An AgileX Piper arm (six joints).
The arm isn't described. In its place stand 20 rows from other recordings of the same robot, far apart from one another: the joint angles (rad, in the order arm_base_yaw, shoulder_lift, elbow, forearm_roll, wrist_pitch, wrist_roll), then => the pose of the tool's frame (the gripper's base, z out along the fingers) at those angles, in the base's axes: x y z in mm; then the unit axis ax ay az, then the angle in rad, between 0 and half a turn.
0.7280, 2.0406, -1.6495, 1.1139, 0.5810, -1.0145 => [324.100 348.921 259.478 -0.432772 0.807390 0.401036 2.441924]
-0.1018, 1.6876, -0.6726, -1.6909, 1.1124, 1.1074 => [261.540 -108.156 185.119 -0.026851 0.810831 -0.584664 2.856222]
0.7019, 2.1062, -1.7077, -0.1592, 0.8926, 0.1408 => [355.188 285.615 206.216 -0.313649 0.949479 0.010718 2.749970]
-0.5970, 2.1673, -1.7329, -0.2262, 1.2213, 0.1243 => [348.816 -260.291 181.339 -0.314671 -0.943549 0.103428 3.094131]
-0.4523, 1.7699, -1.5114, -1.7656, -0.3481, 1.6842 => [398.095 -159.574 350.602 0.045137 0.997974 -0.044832 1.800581]
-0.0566, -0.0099, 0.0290, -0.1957, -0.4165, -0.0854 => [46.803 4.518 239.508 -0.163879 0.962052 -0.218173 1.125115]
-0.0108, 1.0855, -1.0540, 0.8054, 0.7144, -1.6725 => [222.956 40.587 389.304 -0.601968 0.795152 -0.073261 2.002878]
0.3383, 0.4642, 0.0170, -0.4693, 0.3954, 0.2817 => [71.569 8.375 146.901 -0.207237 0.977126 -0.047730 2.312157]
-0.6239, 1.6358, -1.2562, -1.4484, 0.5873, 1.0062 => [274.372 -259.161 323.339 0.258662 0.822588 -0.506403 2.426016]
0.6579, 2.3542, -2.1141, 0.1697, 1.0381, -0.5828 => [396.827 323.377 195.970 -0.555217 0.827000 0.088346 2.769545]
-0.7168, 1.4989, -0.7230, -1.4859, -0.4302, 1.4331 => [244.761 -163.132 214.981 0.226674 0.973810 0.017677 2.154124]
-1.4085, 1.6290, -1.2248, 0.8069, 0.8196, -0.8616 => [103.107 -332.470 282.329 0.472368 0.880487 -0.040140 2.340421]
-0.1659, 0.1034, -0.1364, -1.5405, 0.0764, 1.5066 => [57.538 -16.673 253.124 0.107590 0.983057 -0.148404 1.473251]
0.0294, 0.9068, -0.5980, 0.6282, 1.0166, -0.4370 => [137.388 49.535 263.933 -0.105454 0.961438 0.254001 2.714221]
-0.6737, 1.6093, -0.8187, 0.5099, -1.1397, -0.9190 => [233.183 -237.782 288.720 0.220119 0.652576 -0.725046 1.985801]
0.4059, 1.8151, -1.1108, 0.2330, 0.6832, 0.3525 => [314.685 149.678 174.079 0.053360 0.990212 0.128969 2.955332]
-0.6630, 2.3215, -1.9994, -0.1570, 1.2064, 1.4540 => [371.590 -307.051 176.952 0.859132 0.509818 -0.044463 2.964577]
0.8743, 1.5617, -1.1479, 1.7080, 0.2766, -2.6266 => [215.018 295.474 321.252 -0.833257 0.539326 0.121699 1.867523]
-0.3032, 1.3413, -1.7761, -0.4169, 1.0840, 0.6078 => [232.045 -106.719 508.347 0.438489 0.885583 -0.153197 2.097307]
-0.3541, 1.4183, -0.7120, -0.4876, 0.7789, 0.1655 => [207.417 -108.610 196.807 0.097304 0.976705 -0.191256 3.009367]
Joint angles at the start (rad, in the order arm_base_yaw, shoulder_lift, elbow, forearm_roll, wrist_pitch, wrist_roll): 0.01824 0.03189 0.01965 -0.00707 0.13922 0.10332
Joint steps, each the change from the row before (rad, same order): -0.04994 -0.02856 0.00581 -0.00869 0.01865 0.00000; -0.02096 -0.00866 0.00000 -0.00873 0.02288 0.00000; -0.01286 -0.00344 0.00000 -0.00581 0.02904 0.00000; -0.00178 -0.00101 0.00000 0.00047 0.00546 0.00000; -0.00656 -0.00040 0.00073 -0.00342 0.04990 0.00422; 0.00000 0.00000 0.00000 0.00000 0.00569 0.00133; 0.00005 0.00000 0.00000 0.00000 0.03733 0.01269; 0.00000 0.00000 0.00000 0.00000 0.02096 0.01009; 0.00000 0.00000 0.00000 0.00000 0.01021 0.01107; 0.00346 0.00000 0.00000 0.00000 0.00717 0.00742
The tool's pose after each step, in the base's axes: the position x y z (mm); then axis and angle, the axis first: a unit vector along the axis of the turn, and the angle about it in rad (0 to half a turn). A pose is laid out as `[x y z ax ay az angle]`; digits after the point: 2 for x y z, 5 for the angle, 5 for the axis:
[57.28 -2.04 190.11 0.06079 0.99786 0.02412 1.67088]
[56.42 -3.38 188.53 0.06785 0.99765 0.00965 1.68452]
[55.81 -4.24 186.11 0.07228 0.99738 0.00040 1.70998]
[55.67 -4.33 185.67 0.07343 0.99730 -0.00021 1.71443]
[54.85 -4.85 180.98 0.07816 0.99693 -0.00370 1.76462]
[54.75 -4.86 180.47 0.07890 0.99688 -0.00323 1.77030]
[54.01 -4.91 177.16 0.08571 0.99632 0.00128 1.80760]
[53.54 -4.94 175.31 0.09101 0.99584 0.00479 1.82858]
[53.30 -4.95 174.41 0.09665 0.99528 0.00878 1.83885]
[53.14 -4.77 173.78 0.09871 0.99503 0.01271 1.84613]

